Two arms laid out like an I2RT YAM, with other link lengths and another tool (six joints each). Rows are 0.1 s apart.
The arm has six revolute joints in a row. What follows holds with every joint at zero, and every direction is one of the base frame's. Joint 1 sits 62.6 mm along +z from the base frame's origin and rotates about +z. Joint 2 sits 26.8 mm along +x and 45.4 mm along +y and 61 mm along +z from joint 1 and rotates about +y. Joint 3 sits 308.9 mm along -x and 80.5 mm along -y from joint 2 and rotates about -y. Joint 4 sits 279.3 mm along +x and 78.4 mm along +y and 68.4 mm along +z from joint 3 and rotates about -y. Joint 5 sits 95.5 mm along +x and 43.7 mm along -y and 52.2 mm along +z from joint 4 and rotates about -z. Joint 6 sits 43.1 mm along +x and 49 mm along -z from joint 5 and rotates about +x. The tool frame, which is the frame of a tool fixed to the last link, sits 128 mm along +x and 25 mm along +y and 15 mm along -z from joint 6; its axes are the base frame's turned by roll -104.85, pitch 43.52 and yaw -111.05 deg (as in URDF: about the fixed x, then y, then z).
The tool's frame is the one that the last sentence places.
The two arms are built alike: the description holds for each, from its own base.
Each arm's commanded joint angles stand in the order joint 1, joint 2, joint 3, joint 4, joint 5, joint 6.
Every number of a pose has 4 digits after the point. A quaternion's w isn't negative.
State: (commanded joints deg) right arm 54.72 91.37 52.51 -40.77 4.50 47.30; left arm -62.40 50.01 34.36 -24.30 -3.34 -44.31
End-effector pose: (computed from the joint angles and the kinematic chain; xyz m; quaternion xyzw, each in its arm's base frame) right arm 0.1930 0.2972 0.0486 0.4299 -0.9014 0.0477 0.0206; left arm 0.1556 -0.2611 0.1609 -0.1641 0.8885 -0.4282 0.0141
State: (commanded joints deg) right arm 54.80 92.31 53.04 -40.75 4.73 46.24; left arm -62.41 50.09 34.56 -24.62 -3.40 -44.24
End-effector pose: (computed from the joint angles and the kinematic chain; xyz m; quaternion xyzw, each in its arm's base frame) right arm 0.1942 0.2987 0.0460 0.4382 -0.8970 0.0530 0.0220; left arm 0.1556 -0.2607 0.1611 -0.1640 0.8894 -0.4265 0.0143
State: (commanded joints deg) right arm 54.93 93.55 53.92 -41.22 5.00 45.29; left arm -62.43 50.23 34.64 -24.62 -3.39 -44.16
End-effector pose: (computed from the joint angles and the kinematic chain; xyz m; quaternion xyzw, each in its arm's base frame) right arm 0.1950 0.3001 0.0431 0.4461 -0.8926 0.0603 0.0267; left arm 0.1557 -0.2611 0.1611 -0.1633 0.8898 -0.4259 0.0142
